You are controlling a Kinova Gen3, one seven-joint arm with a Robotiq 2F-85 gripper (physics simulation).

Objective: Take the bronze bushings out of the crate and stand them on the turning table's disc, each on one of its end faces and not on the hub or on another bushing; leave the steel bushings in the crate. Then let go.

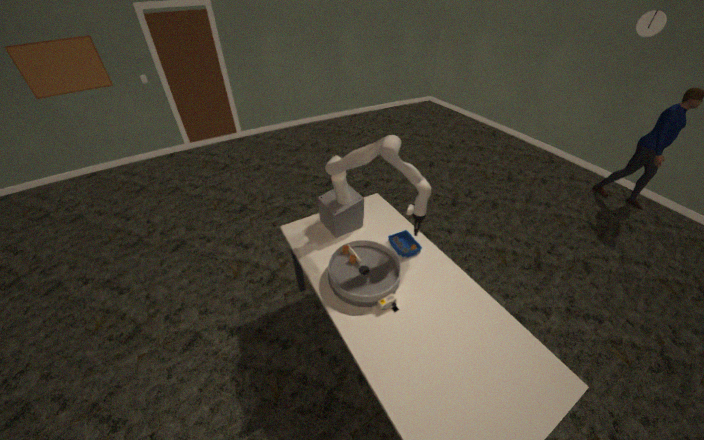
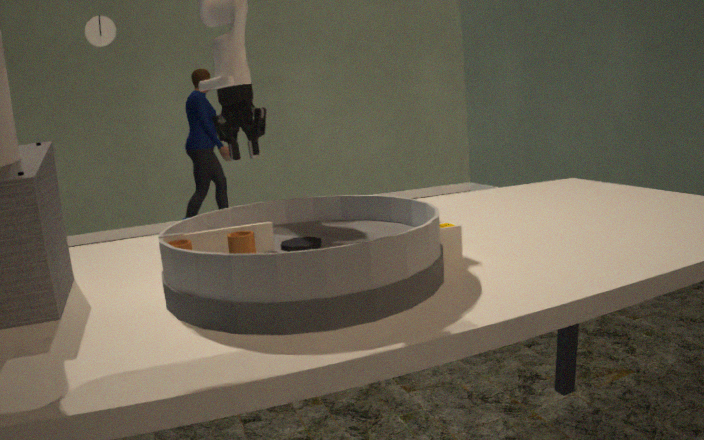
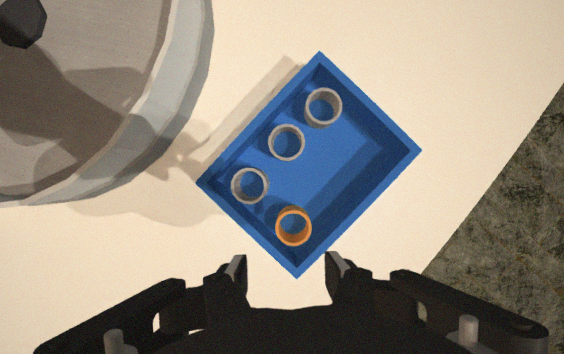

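Where they show: gripper, between the fingertips: (image 1: 416, 232) (image 2: 245, 158) (image 3: 286, 269); arm's base, origin of its link: (image 1: 344, 199).
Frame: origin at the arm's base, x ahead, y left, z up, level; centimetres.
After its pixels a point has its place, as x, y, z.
Note:
The blue crate (image 1: 395, 248) {37.5, 19.6, -21.2} (image 3: 369, 101) {28.3, 26.8, -18.1} stands beside the turning table. In it a bronze bushing (image 1: 413, 247) {42.2, 30.7, -20.9} (image 3: 293, 239) {44.4, 30.9, -20.2} stands upright near one corner, and three steel bushings (image 3: 320, 124) {33.2, 24.7, -19.1} (image 3: 286, 158) {38.3, 24.4, -18.8} (image 3: 233, 185) {44.1, 22.1, -18.8} stand in a row. On the disc (image 1: 373, 287) {59.6, -10.0, -17.9} (image 2: 363, 228) {58.9, -2.2, -17.8} (image 3: 115, 30) {40.2, 1.3, -17.8} two bronze bushings (image 1: 345, 249) {27.2, -11.9, -17.2} (image 1: 352, 258) {36.1, -11.4, -16.8} (image 2: 180, 243) {28.8, -10.8, -14.5} (image 2: 241, 242) {37.3, -13.7, -14.9} stand upright beside a pale divider, apart from each other and off the dark hub (image 1: 363, 270) {47.1, -9.7, -17.0} (image 2: 301, 242) {46.6, -9.5, -17.0} (image 3: 22, 22) {46.5, -8.1, -17.0}. My gripper (image 1: 416, 233) {43.3, 29.1, -6.1} (image 2: 244, 157) {43.3, 29.1, -6.1} (image 3: 286, 269) {43.3, 29.1, -6.1} is partly open and empty, above the crate's corner by the bronze bushing.
A raised grey wall (image 2: 311, 275) {43.5, -29.7, -16.3} (image 3: 185, 75) {38.9, 10.6, -18.4} rings the disc. The pale divider (image 1: 354, 252) {35.0, -9.6, -13.4} (image 2: 259, 236) {40.4, -9.7, -15.2} runs from the wall towards the hub. A small pale box (image 1: 386, 301) {70.8, -8.5, -17.3} (image 2: 450, 243) {70.1, -12.4, -19.9} with a yellow top stands against the turning table. A person (image 1: 661, 134) (image 2: 201, 124) walks beyond the table.

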